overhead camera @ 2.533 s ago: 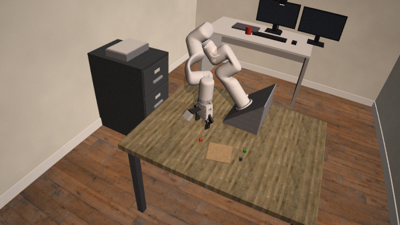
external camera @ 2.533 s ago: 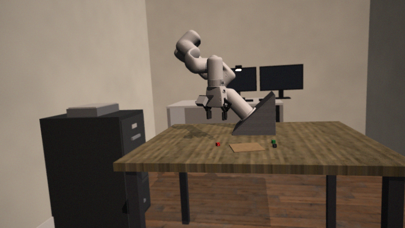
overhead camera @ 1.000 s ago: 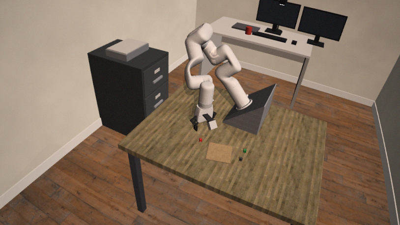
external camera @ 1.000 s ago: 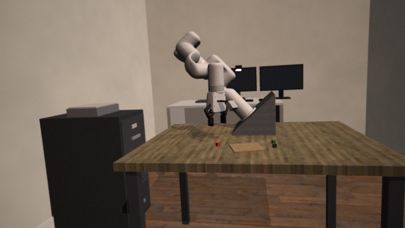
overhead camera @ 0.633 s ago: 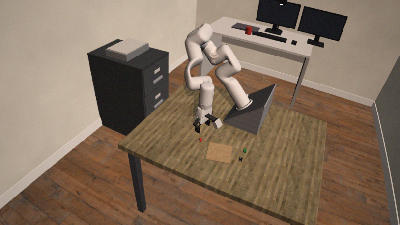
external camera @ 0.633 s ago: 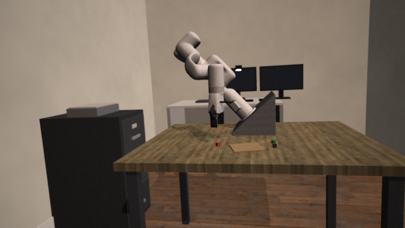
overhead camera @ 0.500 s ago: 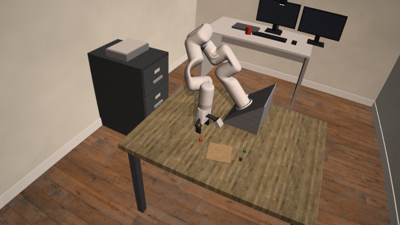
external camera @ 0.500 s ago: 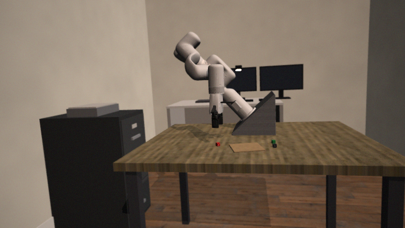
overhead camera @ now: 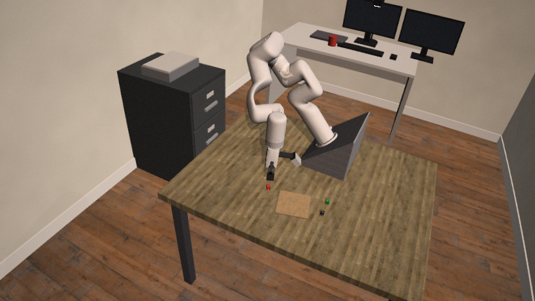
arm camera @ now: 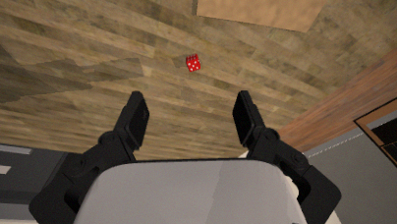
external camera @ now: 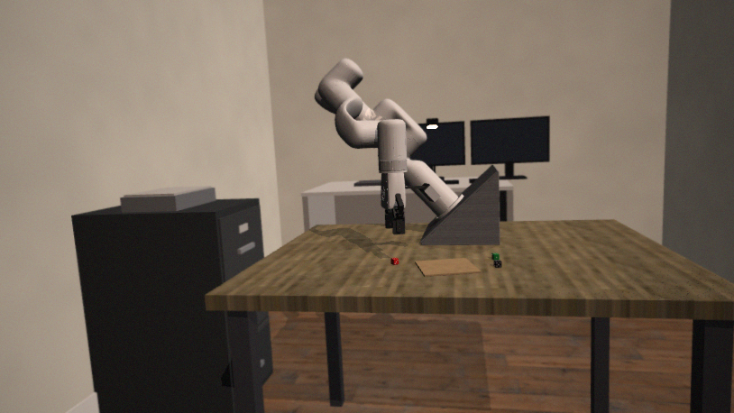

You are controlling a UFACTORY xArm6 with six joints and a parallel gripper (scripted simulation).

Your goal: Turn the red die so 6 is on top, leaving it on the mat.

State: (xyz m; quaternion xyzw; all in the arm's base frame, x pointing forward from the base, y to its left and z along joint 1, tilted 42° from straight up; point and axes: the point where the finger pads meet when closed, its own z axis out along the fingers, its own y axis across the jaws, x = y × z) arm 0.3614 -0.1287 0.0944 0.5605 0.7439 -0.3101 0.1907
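The red die lies 90 mm below my hand. From my hand the other things lie so: tan mat 50 mm ahead, 130 mm to the left, 100 mm below; black die 50 mm ahead, 260 mm to the left, 90 mm below; green die 30 mm behind, 270 mm to the left, 90 mm below.
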